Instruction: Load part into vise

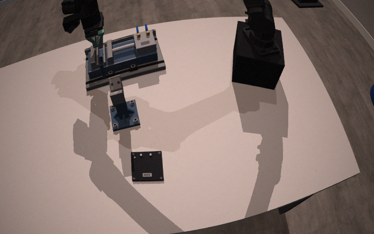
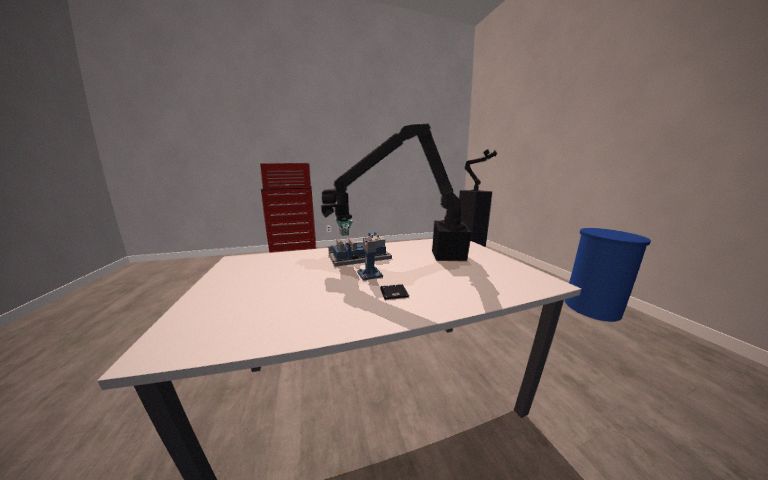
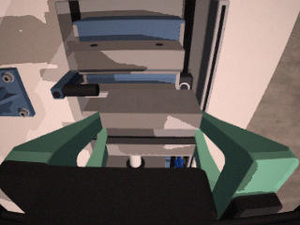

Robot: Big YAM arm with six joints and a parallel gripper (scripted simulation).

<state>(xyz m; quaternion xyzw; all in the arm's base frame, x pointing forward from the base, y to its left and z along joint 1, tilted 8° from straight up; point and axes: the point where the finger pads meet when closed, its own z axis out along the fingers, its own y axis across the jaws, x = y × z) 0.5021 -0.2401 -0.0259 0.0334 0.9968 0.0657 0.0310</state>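
The moving jaw lies 6 cm below my hand, 3 cm to the left of it and 3 cm behind it. The rest, counted from my hand: fixed jaw (6 cm below, 3 cm ahead, 2 cm to the left); then dark short rod (7 cm to the left, 5 cm below); then part (1 cm above).
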